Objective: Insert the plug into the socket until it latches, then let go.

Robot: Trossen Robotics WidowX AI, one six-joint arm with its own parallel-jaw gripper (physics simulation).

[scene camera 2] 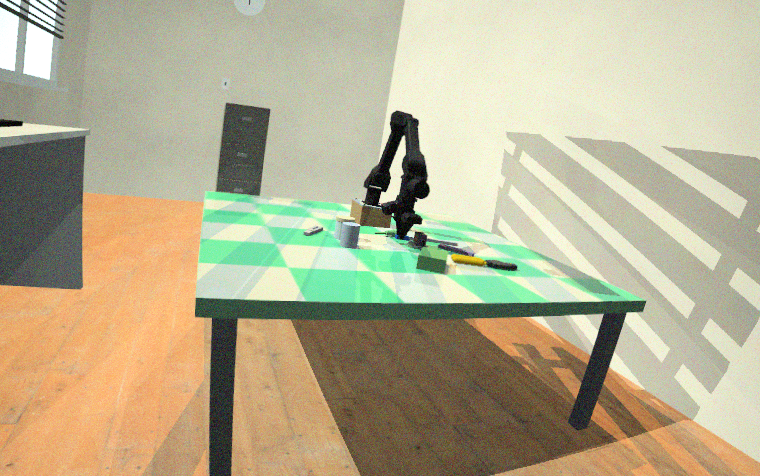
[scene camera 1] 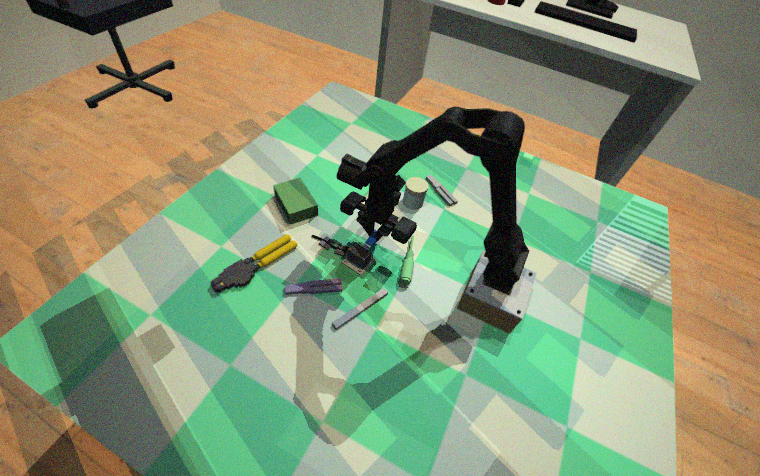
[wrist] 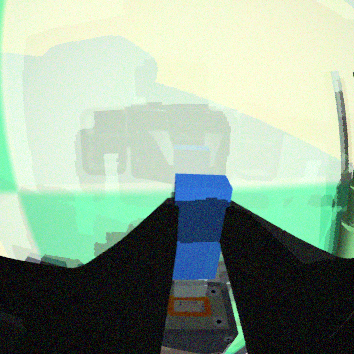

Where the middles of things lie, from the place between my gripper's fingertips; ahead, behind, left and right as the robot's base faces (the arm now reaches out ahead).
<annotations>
The socket (wrist: 210, 317) lies 7 cm to the left of my hand and 1 cm ahead of it. Round my hand: green block (scene camera 1: 296, 201) (25 cm ahead, 1 cm to the right); blue plug (wrist: 201, 198) (2 cm to the left, 1 cm above); yellow-handled pliers (scene camera 1: 240, 273) (22 cm ahead, 20 cm to the left, 1 cm below).
</annotations>
